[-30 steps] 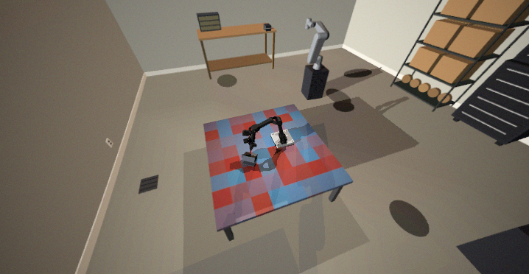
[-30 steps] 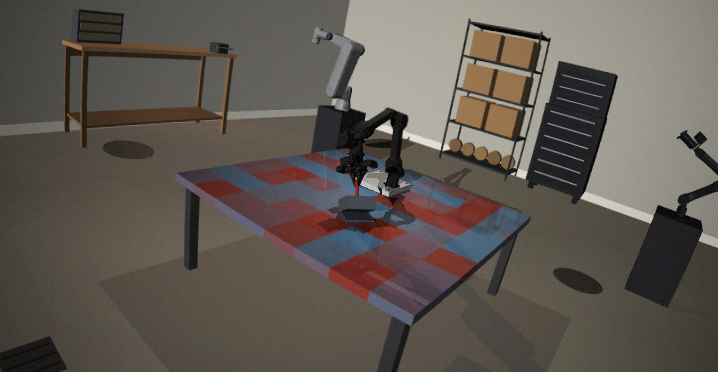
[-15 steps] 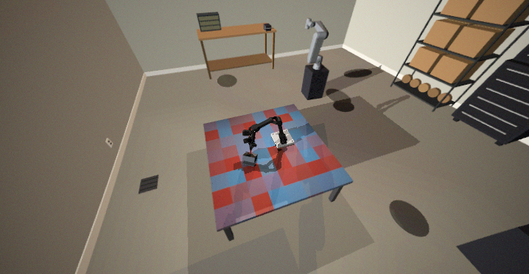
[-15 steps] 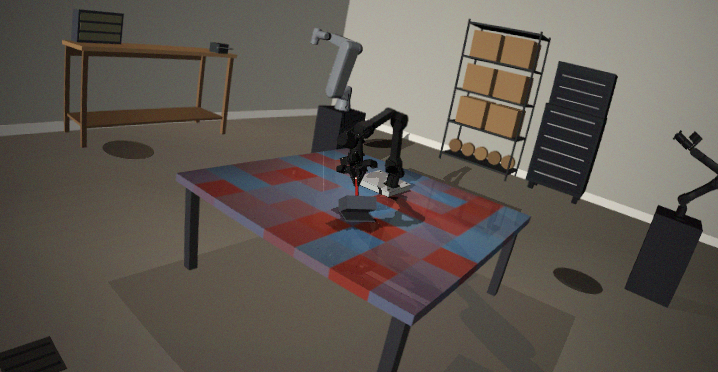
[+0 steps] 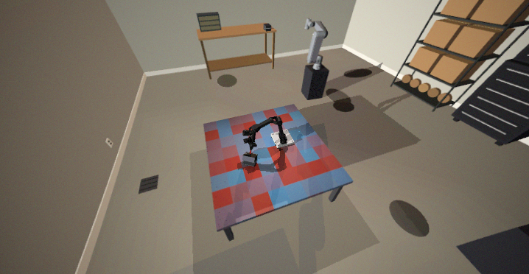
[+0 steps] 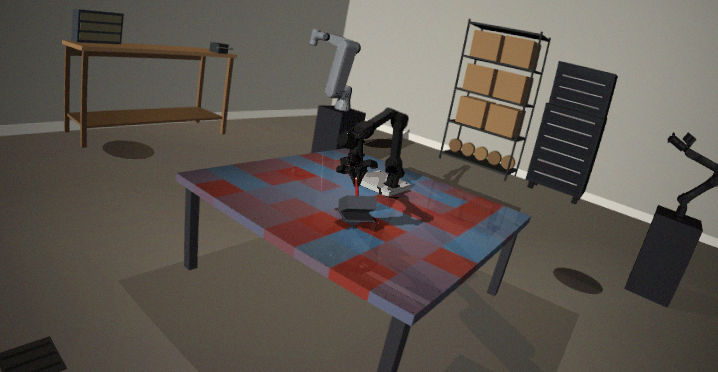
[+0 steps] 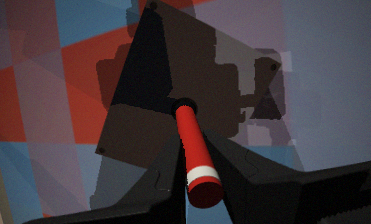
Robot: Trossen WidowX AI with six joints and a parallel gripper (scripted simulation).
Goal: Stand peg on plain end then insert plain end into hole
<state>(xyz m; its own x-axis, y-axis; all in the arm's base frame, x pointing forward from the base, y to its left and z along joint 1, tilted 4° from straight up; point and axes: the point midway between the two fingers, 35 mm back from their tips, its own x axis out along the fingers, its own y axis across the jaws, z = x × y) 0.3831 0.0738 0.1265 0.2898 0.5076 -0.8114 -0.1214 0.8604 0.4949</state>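
The grey sloped panel is 20 mm ahead of my gripper tip, 30 mm to the left of it and 70 mm below it. Round my gripper tip: red peg (10 mm behind, 10 mm to the right, 10 mm above).
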